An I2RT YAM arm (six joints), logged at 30 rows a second.
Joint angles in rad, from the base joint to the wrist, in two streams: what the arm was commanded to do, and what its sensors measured. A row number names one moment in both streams.
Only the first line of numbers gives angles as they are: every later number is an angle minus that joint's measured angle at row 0.
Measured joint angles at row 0:
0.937 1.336 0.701 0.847 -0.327 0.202
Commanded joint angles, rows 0 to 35:
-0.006 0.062 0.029 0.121 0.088 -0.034
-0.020 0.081 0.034 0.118 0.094 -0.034
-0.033 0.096 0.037 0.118 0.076 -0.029
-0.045 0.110 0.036 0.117 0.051 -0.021
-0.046 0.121 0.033 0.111 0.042 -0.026
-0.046 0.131 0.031 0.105 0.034 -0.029
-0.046 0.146 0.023 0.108 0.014 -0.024
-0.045 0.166 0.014 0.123 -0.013 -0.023
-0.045 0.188 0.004 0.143 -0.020 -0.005
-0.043 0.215 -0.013 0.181 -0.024 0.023
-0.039 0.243 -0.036 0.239 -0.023 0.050
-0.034 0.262 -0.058 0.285 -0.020 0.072
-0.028 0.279 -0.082 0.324 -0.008 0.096
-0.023 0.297 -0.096 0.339 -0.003 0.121
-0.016 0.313 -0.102 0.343 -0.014 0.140
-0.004 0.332 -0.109 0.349 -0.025 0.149
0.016 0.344 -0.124 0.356 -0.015 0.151
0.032 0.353 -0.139 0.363 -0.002 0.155
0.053 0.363 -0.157 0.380 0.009 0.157
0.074 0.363 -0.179 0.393 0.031 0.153
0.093 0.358 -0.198 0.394 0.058 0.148
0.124 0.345 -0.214 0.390 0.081 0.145
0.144 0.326 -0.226 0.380 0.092 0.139
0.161 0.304 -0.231 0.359 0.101 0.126
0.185 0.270 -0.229 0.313 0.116 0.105
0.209 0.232 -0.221 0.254 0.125 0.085
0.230 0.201 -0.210 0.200 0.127 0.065
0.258 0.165 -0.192 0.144 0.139 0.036
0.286 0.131 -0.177 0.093 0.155 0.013
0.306 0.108 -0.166 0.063 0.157 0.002
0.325 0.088 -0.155 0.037 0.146 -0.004
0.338 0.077 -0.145 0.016 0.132 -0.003
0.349 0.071 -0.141 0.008 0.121 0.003
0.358 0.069 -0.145 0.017 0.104 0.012
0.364 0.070 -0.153 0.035 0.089 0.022
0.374 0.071 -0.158 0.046 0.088 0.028
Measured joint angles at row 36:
0.345 0.068 -0.146 0.121 0.136 0.039
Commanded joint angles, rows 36 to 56:
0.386 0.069 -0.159 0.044 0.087 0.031
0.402 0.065 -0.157 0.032 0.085 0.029
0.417 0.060 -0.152 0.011 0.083 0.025
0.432 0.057 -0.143 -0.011 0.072 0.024
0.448 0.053 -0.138 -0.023 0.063 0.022
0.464 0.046 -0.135 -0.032 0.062 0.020
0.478 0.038 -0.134 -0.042 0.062 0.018
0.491 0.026 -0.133 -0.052 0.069 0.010
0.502 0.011 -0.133 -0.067 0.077 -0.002
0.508 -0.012 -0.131 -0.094 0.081 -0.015
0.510 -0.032 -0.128 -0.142 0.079 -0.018
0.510 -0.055 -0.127 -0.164 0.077 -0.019
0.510 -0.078 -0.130 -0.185 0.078 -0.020
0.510 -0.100 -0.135 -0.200 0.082 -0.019
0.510 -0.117 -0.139 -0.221 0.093 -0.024
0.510 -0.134 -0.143 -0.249 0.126 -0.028
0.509 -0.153 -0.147 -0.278 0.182 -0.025
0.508 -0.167 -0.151 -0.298 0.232 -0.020
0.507 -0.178 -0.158 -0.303 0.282 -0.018
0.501 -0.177 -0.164 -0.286 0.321 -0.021
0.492 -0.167 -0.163 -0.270 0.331 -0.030
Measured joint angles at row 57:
0.504 -0.163 -0.148 -0.240 0.210 -0.014
